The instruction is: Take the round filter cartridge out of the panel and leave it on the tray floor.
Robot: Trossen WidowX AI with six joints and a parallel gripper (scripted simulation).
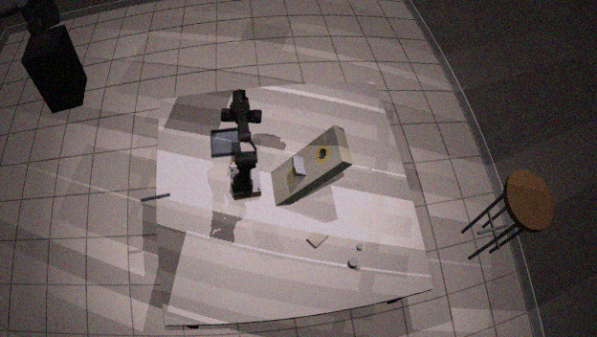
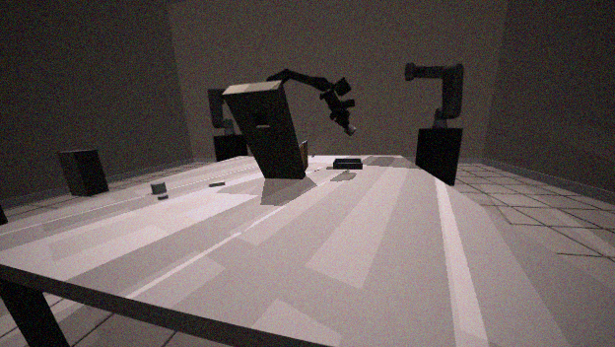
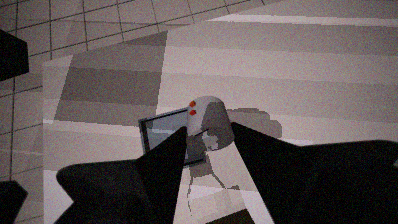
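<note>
Right now my gripper tip is 190 mm above the square tray and 90 mm past it. The rest, counted from my gripper tip: flat tile 580 mm to the right, 240 mm ahead, 200 mm below; round filter cartridge right at my gripper tip.
</note>
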